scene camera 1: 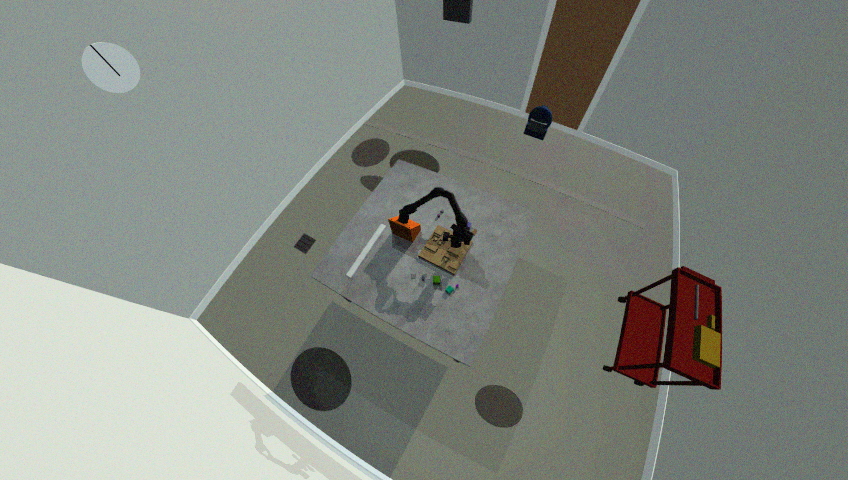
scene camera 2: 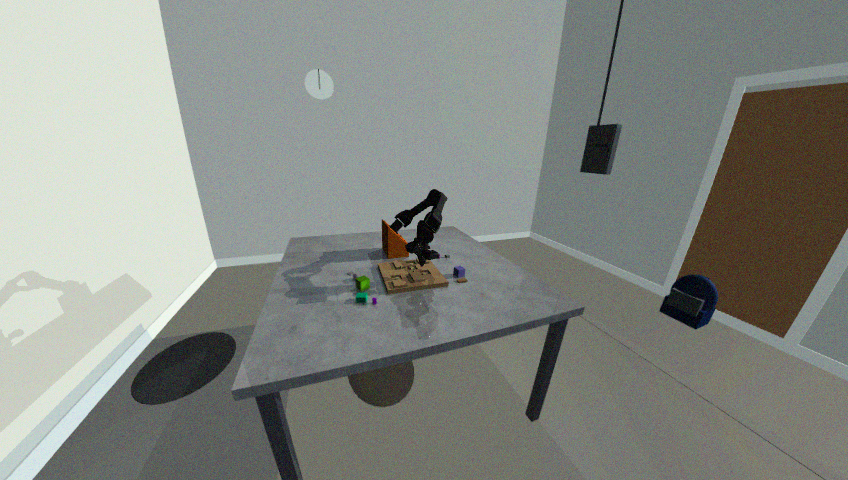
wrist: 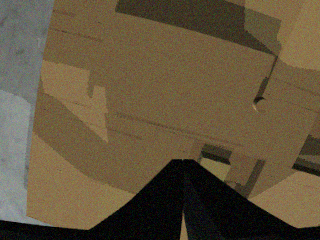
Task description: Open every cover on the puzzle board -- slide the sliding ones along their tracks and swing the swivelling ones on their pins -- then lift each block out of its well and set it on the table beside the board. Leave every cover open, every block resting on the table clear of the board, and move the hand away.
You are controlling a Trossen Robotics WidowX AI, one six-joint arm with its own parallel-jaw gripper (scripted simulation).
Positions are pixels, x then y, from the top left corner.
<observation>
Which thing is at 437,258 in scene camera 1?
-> A tan puzzle board.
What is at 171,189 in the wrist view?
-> The gripper.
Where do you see a tan puzzle board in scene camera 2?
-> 433,279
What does the gripper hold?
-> Nothing.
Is the gripper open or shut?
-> Shut.
</observation>
